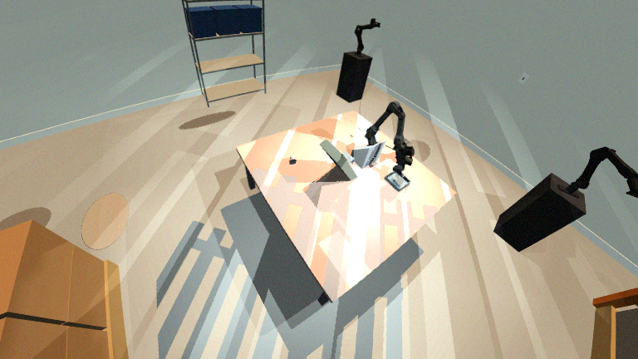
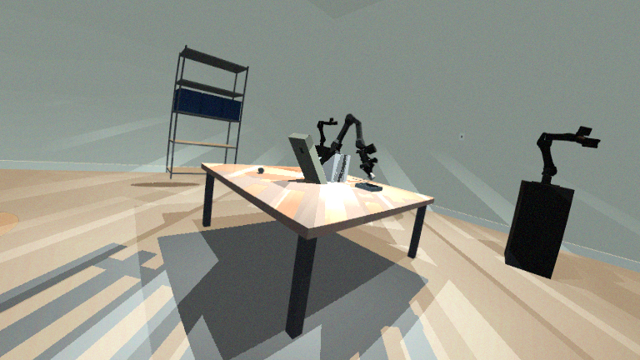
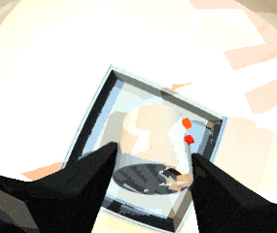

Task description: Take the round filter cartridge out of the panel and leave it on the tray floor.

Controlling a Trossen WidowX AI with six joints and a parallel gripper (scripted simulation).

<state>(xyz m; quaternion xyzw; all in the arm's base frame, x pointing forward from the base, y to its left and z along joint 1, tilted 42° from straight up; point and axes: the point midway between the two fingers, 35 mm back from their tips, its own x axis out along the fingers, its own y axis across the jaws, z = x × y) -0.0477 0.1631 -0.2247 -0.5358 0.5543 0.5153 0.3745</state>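
The round grey filter cartridge lies right at my gripper tip. The rest, counted from my gripper tip: service panel: 36 cm ahead, 31 cm to the right, 7 cm above; dark tray: 9 cm below.
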